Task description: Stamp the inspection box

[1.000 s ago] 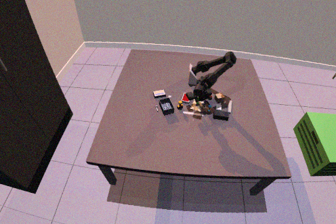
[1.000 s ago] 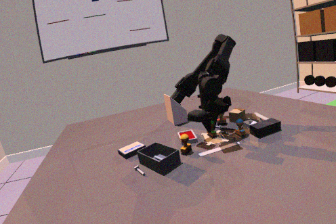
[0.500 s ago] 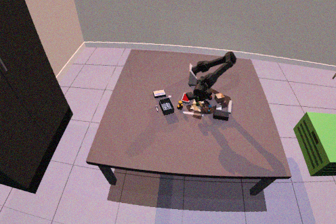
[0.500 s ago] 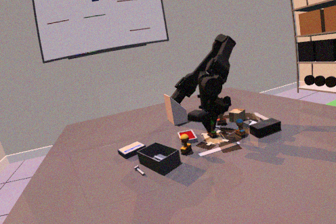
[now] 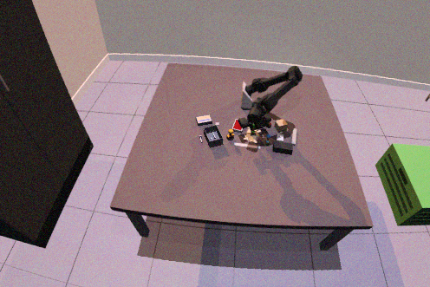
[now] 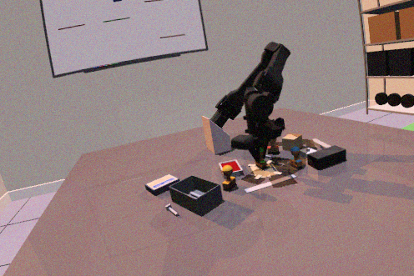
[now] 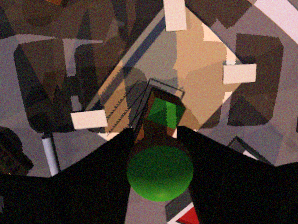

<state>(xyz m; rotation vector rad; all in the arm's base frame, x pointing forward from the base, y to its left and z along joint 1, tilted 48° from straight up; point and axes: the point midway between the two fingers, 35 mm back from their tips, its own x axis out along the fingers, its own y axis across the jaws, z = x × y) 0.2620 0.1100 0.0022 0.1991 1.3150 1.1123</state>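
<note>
Right now my gripper tip is 2 cm short of the cream card and 3 cm above it. From my gripper tip the other things lie so: blue-knobbed stamp 5 cm ahead, 9 cm to the left, 1 cm below; then red ink pad 3 cm behind, 9 cm to the right, 2 cm below; then green-knobbed stamp right at my gripper tip.
</note>
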